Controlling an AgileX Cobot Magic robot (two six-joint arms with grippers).
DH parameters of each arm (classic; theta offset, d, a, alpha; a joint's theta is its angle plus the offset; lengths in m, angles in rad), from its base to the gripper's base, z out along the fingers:
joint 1: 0 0.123 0 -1.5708
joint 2: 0.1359 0 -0.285 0
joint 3: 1.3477 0 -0.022 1.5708
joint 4: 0 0.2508 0 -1.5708
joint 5: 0 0 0.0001 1.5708
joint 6: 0 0.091 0 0
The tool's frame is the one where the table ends.
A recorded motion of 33 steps. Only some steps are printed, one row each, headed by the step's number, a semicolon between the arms.
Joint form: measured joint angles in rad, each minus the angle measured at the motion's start. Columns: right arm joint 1, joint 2, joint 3, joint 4, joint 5, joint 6; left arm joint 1, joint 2, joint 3, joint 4, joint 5, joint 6.
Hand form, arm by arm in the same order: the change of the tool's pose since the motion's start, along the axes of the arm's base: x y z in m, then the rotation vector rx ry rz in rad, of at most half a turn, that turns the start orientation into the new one. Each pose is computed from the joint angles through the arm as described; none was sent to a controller.
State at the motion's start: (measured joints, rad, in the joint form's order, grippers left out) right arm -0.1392 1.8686 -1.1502 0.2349 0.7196 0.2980; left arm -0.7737 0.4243 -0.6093 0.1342 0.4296 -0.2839
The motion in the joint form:
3: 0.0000 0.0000 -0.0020 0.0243 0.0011 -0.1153; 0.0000 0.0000 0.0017 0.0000 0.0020 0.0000
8: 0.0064 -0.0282 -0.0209 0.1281 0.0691 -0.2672; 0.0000 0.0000 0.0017 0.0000 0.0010 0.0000
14: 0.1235 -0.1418 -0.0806 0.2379 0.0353 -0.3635; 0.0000 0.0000 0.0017 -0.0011 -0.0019 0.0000
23: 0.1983 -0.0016 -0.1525 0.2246 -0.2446 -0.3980; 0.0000 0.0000 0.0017 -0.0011 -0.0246 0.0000
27: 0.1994 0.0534 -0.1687 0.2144 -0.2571 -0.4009; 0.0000 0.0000 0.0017 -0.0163 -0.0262 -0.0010
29: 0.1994 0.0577 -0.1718 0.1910 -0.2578 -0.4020; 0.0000 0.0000 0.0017 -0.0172 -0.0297 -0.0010
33: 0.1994 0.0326 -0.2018 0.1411 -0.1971 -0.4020; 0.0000 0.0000 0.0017 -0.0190 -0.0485 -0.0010
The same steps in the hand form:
3: 0.0007 0.0013 0.0007 -0.0094 -0.0184 0.0965; 0.0001 -0.0001 -0.0007 0.0025 0.0027 0.0003
8: -0.0002 0.0114 0.0158 0.0504 -0.0444 0.2047; 0.0001 -0.0001 -0.0006 0.0019 0.0020 0.0001
14: 0.0055 0.0583 0.0752 0.0705 -0.2802 0.3482; 0.0001 -0.0002 -0.0004 -0.0008 0.0006 -0.0005
23: 0.0507 0.0780 0.0520 -0.0423 -0.4565 0.3613; 0.0001 -0.0005 0.0016 -0.0160 -0.0161 -0.0035
27: 0.0589 0.0782 0.0344 -0.0512 -0.4281 0.3682; -0.0003 -0.0010 0.0017 -0.0283 -0.0064 -0.0074
29: 0.0596 0.0773 0.0331 -0.0693 -0.4256 0.3847; -0.0003 -0.0011 0.0020 -0.0313 -0.0083 -0.0081
33: 0.0579 0.0771 0.0486 -0.0922 -0.4225 0.4354; -0.0003 -0.0014 0.0037 -0.0451 -0.0209 -0.0108

